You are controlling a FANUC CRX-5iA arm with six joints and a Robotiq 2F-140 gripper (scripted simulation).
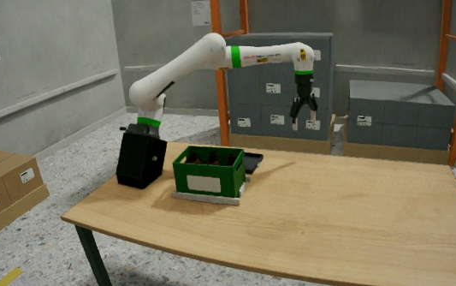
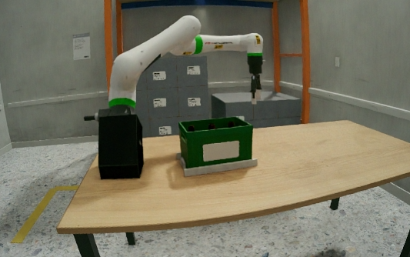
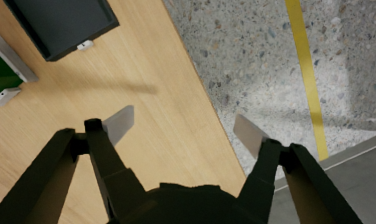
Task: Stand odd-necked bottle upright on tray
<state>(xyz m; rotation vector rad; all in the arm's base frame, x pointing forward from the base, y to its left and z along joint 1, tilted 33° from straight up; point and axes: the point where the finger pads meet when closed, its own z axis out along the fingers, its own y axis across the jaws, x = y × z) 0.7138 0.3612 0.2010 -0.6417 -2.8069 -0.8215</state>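
Right now the green crate is 30 cm behind my hand, 46 cm to the right of it and 11 cm below it. From my hand the other things lie so: brown bottle 40 cm behind, 44 cm to the right, 11 cm below; dark tray 32 cm behind, 18 cm to the right, 18 cm below.
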